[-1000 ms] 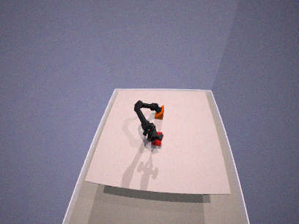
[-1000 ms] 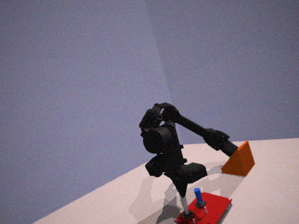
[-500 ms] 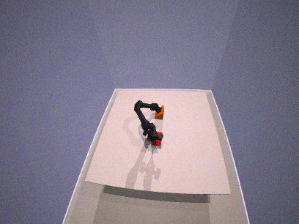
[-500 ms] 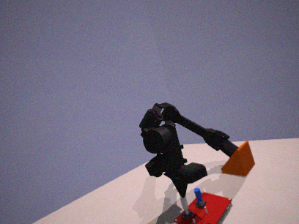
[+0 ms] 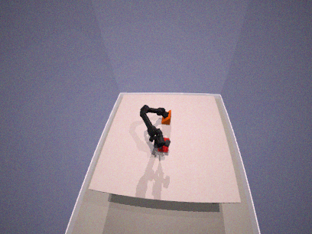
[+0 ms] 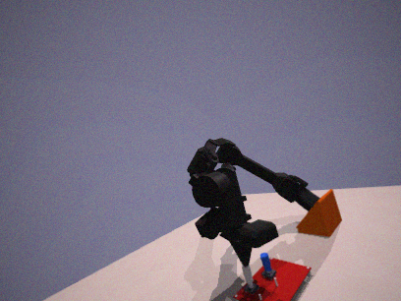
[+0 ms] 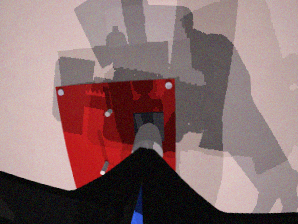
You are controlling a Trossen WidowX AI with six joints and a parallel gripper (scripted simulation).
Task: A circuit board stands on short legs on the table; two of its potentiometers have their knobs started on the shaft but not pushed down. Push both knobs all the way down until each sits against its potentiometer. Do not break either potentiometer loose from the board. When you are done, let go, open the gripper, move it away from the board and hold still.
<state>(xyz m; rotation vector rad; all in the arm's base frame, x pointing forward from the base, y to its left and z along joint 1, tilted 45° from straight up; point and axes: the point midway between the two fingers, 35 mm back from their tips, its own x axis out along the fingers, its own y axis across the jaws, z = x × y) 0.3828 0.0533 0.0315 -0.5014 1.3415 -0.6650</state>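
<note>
Right now my gripper tip is 1 cm above the white knob. Round my gripper tip: blue knob (5 cm behind, 2 cm below, 1 cm to the left).
</note>
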